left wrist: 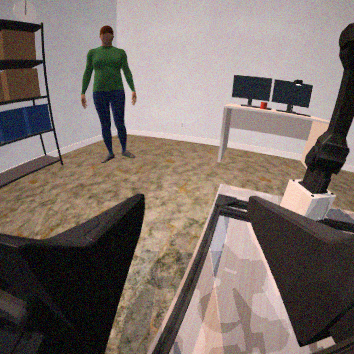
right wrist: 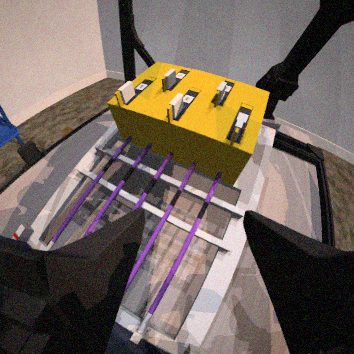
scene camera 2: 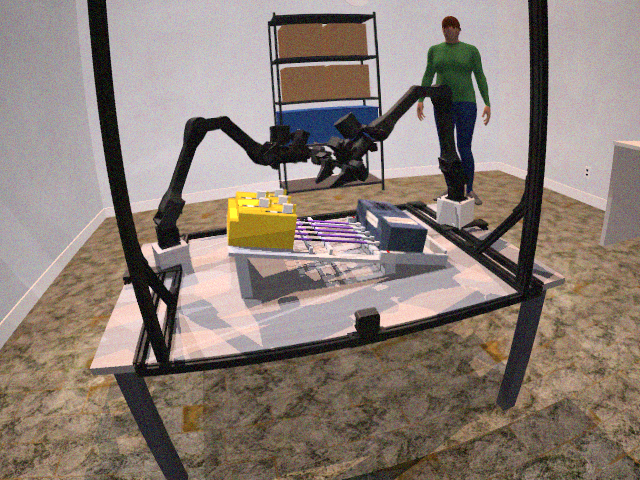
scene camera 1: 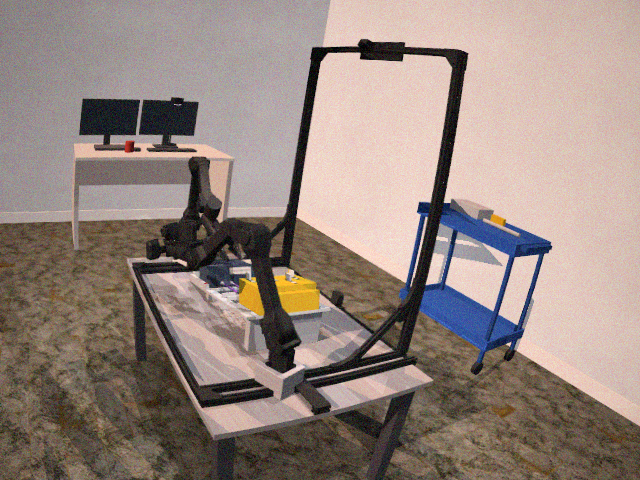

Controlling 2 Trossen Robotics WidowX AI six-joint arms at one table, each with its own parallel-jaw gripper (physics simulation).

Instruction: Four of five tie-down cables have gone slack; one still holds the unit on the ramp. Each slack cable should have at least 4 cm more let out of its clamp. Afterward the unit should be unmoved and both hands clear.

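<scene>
A yellow clamp block (scene camera 1: 279,295) (scene camera 2: 262,231) (right wrist: 185,127) stands on the high end of the white ramp (scene camera 2: 330,256). Five white levers sit on its top; in the right wrist view, the rightmost lever (right wrist: 241,121) looks flatter than the others. Purple cables (scene camera 2: 336,232) (right wrist: 172,270) run from the block to the dark blue unit (scene camera 2: 403,236) at the low end. I cannot tell which cable is taut. My left gripper (left wrist: 197,201) is open and empty, beyond the ramp. My right gripper (right wrist: 194,216) (scene camera 2: 328,180) is open and empty above the cables, apart from them.
A black frame (scene camera 1: 448,155) rises from the table (scene camera 1: 330,419). The two grippers are close together in scene camera 2. A blue cart (scene camera 1: 522,248), a desk (scene camera 1: 155,152) and a shelf rack (scene camera 2: 324,58) stand away from the table. A person (scene camera 2: 454,72) (left wrist: 107,70) stands beyond it.
</scene>
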